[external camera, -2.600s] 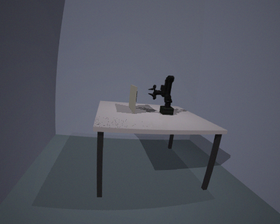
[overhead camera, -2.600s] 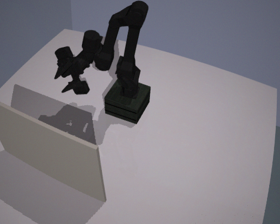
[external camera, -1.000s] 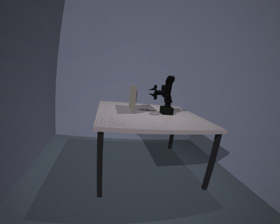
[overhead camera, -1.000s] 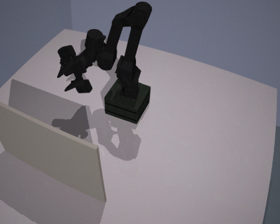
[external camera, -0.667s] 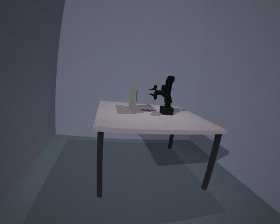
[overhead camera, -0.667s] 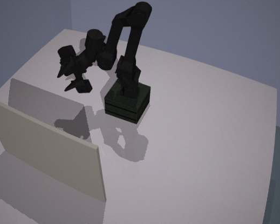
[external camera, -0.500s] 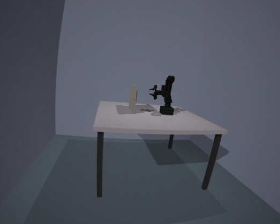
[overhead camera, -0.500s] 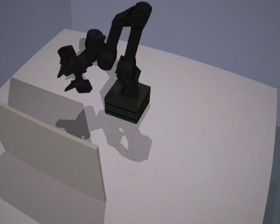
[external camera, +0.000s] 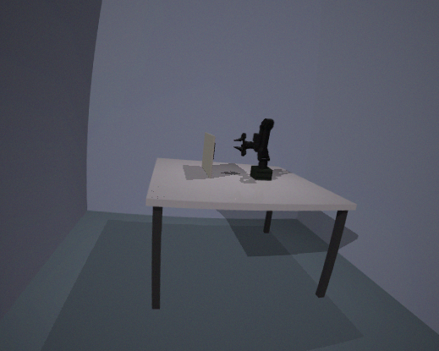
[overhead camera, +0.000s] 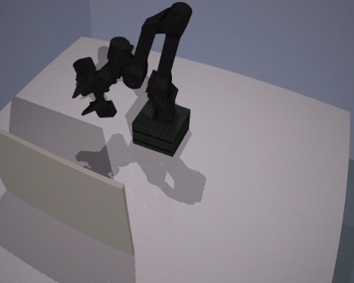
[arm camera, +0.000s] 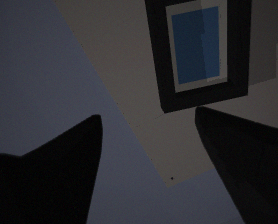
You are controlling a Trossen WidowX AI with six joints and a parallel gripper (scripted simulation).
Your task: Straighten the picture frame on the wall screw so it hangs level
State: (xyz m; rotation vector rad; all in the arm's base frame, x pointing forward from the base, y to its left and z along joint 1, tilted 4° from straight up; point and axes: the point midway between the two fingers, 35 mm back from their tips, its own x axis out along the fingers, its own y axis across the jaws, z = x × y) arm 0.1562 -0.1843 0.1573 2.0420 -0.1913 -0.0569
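Now: gripper tip 190 mm short of the picture frame and 90 mm above it. The rest, counted from my gripper tip: wall panel: 200 mm ahead, 90 mm below.
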